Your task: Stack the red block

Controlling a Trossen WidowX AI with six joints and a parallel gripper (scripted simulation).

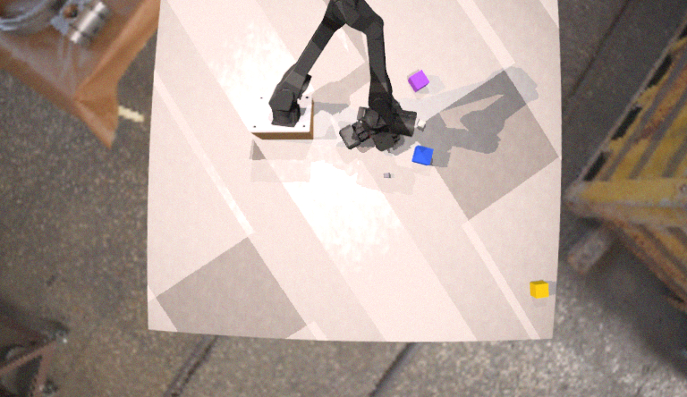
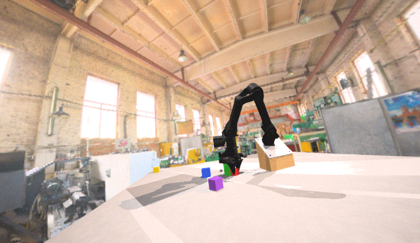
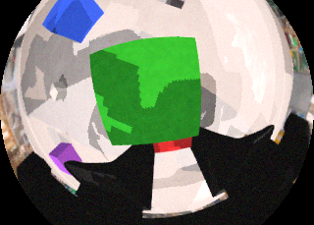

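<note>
Now: gripper tip 170 mm short of the blue block, 60 mm to the left of it and 20 mm below it. Also, from my gripper tip: purple block: 120 mm ahead, 160 mm to the left, 10 mm above; red block: 10 mm to the right, 10 mm above; yellow block: 600 mm ahead, 410 mm to the right, 10 mm above.
</note>
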